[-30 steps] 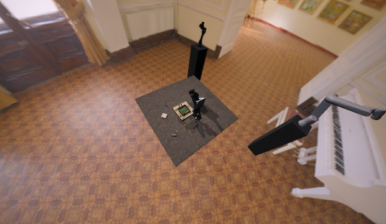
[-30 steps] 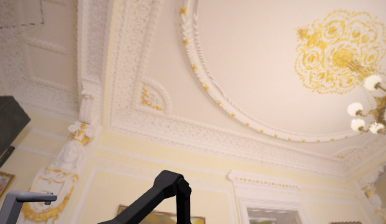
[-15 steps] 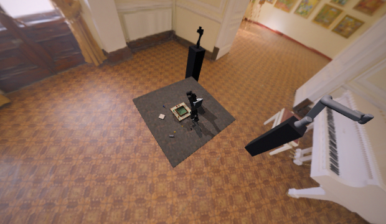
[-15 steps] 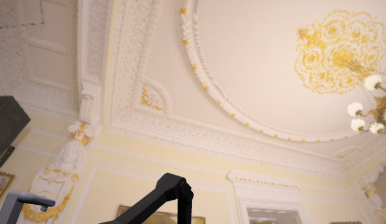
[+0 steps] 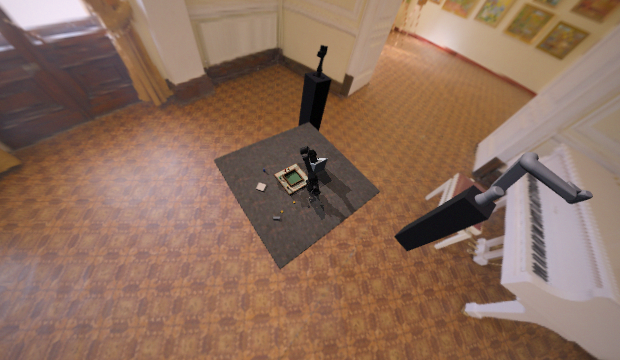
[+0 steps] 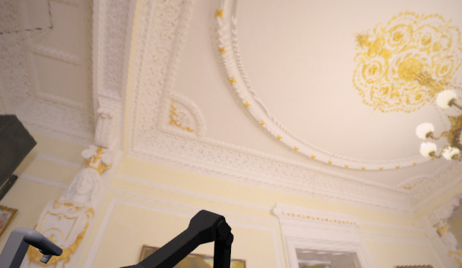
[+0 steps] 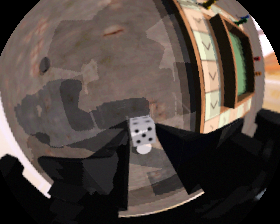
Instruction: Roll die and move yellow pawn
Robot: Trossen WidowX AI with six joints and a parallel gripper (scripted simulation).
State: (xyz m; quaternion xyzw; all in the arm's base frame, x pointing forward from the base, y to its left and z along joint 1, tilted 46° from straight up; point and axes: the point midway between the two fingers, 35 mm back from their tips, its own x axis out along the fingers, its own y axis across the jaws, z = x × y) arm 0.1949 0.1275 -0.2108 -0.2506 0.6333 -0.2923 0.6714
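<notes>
The yellow pawn is 19 cm ahead of my gripper tip, 16 cm to the right of it and 2 cm above it. From my gripper tip the other things lie so: white die (right at my gripper tip); then green tray (8 cm ahead, 23 cm to the right); then green pawn (19 cm ahead, 30 cm to the right, 2 cm above).
</notes>
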